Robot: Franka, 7 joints.
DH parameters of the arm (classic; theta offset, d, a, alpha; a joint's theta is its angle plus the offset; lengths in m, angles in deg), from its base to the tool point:
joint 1: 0 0.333 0 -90
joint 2: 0 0 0 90
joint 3: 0 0.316 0.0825 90
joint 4: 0 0 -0.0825 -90
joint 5: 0 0.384 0 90
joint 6: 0 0 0.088 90
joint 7: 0 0.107 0 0
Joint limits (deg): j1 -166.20..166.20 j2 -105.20..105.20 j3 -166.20..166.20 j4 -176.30..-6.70 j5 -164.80..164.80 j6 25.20..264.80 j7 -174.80..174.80
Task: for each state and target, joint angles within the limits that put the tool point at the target. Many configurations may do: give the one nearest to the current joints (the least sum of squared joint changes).
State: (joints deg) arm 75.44 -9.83 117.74 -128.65 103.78 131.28 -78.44
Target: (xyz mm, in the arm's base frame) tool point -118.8 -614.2 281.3
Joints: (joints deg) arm 105.14 -25.78 149.07 -113.07 104.80 125.17 -78.44
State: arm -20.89 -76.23 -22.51 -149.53 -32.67 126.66 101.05
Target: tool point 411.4 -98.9 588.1
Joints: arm -4.51 -33.04 -7.06 -136.79 -32.69 136.32 101.05
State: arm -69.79 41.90 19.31 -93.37 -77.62 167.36 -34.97
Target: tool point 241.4 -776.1 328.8
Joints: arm -81.94 54.33 10.54 -61.02 -72.71 158.98 -34.97
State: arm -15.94 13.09 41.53 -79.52 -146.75 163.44 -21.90
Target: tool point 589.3 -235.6 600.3
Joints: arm -41.51 8.67 18.22 -88.92 -149.76 167.25 -21.90
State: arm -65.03 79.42 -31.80 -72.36 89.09 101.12 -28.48
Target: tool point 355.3 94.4 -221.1
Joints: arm -30.88 98.26 17.15 -96.67 84.93 93.64 -28.48
